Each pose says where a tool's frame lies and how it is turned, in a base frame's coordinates. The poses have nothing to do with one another.
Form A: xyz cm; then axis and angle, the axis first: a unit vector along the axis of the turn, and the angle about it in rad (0 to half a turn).
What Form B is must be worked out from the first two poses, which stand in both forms.
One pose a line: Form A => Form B
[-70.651 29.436 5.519 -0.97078 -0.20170 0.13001 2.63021] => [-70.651 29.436 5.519 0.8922 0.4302 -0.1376 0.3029 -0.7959 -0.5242]
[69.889 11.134 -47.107 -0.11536 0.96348 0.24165 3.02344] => [69.889 11.134 -47.107 -0.9665 -0.1930 -0.1691 -0.2500 0.8571 0.4504]
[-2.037 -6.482 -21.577 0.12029 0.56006 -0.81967 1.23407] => [-2.037 -6.482 -21.577 0.3401 -0.7285 -0.5946 0.8188 0.5404 -0.1939]
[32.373 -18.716 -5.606 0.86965 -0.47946 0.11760 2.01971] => [32.373 -18.716 -5.606 0.6505 -0.4920 0.5786 -0.7039 -0.1043 0.7026]
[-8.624 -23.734 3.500 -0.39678 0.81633 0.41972 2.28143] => [-8.624 -23.734 3.500 -0.3922 -0.2171 -0.8939 -0.8533 0.4488 0.2654]
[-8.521 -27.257 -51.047 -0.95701 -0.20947 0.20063 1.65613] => [-8.521 -27.257 -51.047 0.9087 0.4175 0.0003 0.0177 -0.0376 -0.9991]
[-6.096 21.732 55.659 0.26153 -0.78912 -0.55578 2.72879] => [-6.096 21.732 55.659 -0.7849 -0.6184 0.0381 -0.1725 0.2771 0.9452]
